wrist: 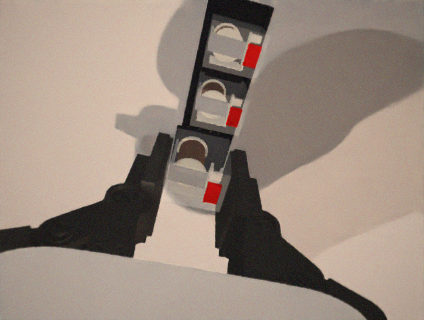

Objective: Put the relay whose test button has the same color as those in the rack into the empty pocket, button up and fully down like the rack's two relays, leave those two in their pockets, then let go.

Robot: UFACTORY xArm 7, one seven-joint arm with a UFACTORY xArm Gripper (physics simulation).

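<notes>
My gripper is shut on a relay with a clear cover and a red test button, held button up between the two black fingers. It is at the near end of the black rack and covers the near pocket from this view. It looks larger than the two seated relays; how deep it is in the pocket is hidden. The rack's middle relay and far relay sit in their pockets, each with a red button on the right.
The rack stands on a pale surface, running up and slightly right in the view. Broad shadows fall on the surface on both sides of it. The pale grey gripper body fills the bottom edge of the view.
</notes>
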